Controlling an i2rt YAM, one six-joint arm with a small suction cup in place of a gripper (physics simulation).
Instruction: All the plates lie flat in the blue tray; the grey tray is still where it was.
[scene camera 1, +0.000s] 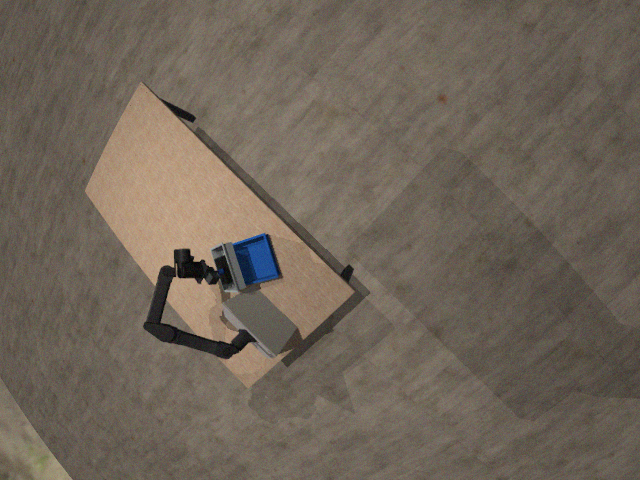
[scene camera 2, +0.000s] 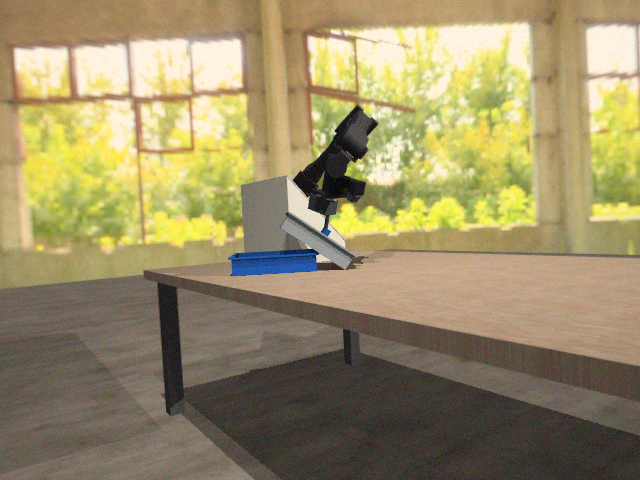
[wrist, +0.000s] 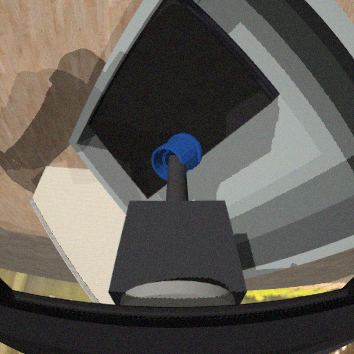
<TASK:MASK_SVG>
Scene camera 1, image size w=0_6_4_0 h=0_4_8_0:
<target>blue tray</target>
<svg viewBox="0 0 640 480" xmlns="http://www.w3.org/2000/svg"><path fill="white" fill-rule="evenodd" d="M268 234L265 235L263 233L233 243L245 285L279 277L280 271Z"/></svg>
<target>grey tray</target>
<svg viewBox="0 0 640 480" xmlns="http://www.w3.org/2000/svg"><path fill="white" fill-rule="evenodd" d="M222 242L210 249L215 267L218 270L215 259L225 255L234 282L222 284L220 278L223 291L239 293L239 290L246 288L233 244L232 242L225 244Z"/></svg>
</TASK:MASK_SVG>
